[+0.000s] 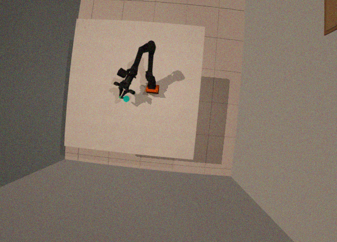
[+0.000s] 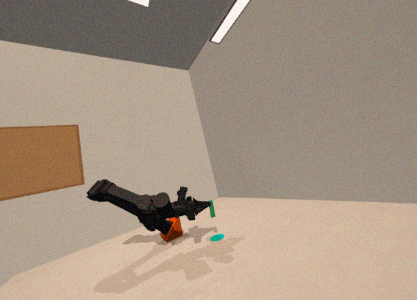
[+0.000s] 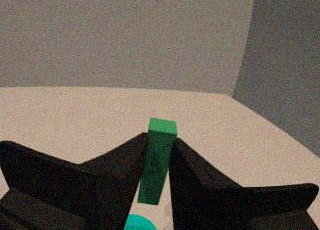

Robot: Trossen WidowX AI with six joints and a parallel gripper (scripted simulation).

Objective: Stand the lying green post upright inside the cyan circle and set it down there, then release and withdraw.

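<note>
Right now my gripper tip is 140 mm above the cyan circle and 10 mm past it. The rest, counted from my gripper tip: green post: 20 mm below.
</note>
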